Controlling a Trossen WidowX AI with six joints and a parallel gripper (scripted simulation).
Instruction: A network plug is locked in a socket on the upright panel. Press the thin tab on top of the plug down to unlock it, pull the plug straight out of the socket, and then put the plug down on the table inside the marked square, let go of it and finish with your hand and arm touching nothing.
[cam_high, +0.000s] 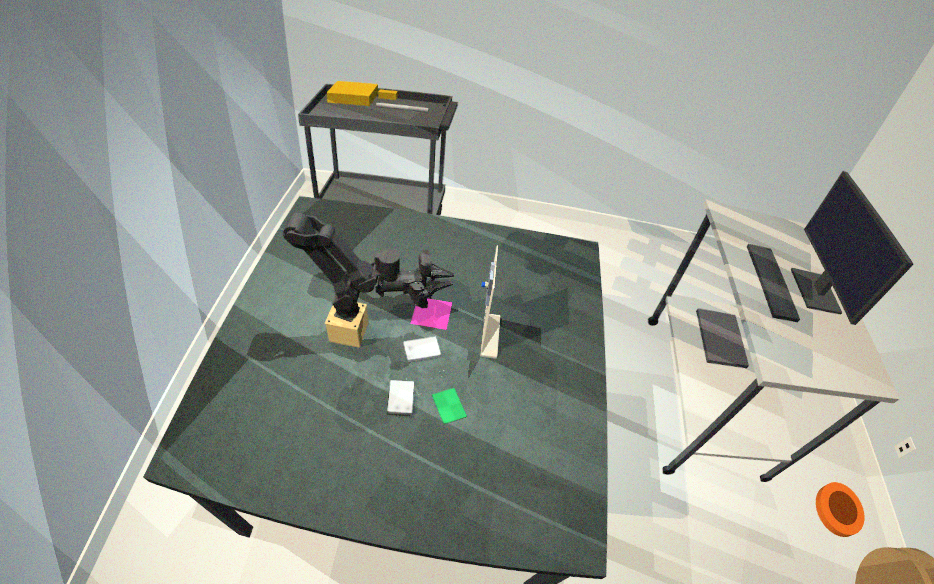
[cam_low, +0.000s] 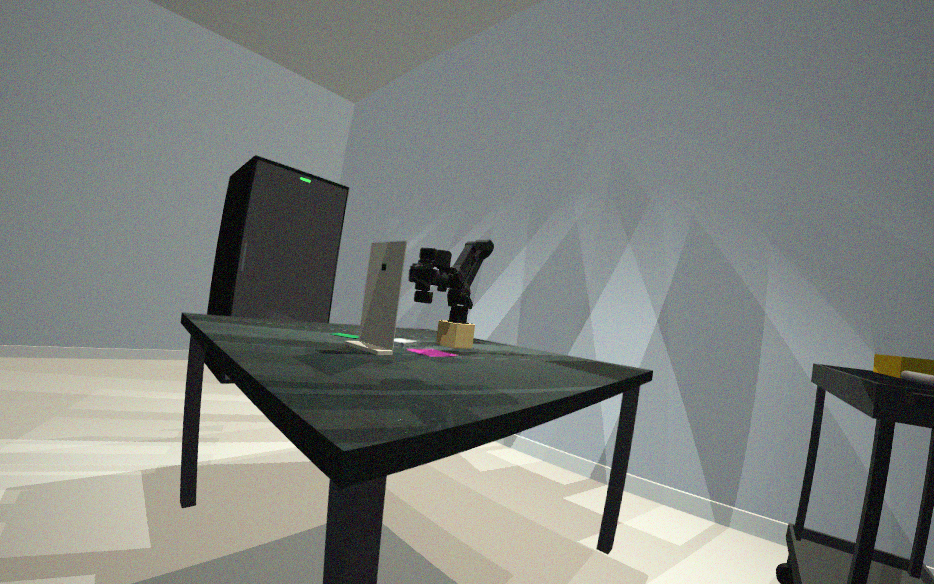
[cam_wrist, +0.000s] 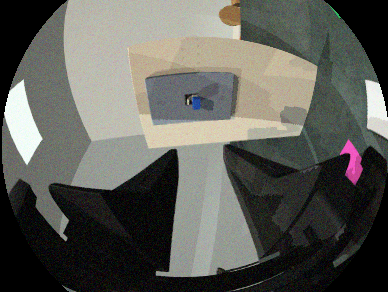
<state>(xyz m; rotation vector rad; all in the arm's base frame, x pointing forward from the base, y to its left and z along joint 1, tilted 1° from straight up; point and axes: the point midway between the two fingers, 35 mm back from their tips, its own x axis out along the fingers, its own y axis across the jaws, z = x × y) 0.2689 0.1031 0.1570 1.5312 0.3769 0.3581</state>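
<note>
My gripper tip is now 10 cm short of the network plug and 2 cm to the right of it. Also, from my gripper tip: green patch 9 cm ahead, 26 cm to the right, 25 cm below; beige panel 12 cm ahead, 3 cm to the left, 10 cm below; magenta marked square 8 cm behind, 5 cm to the left, 25 cm below.
</note>
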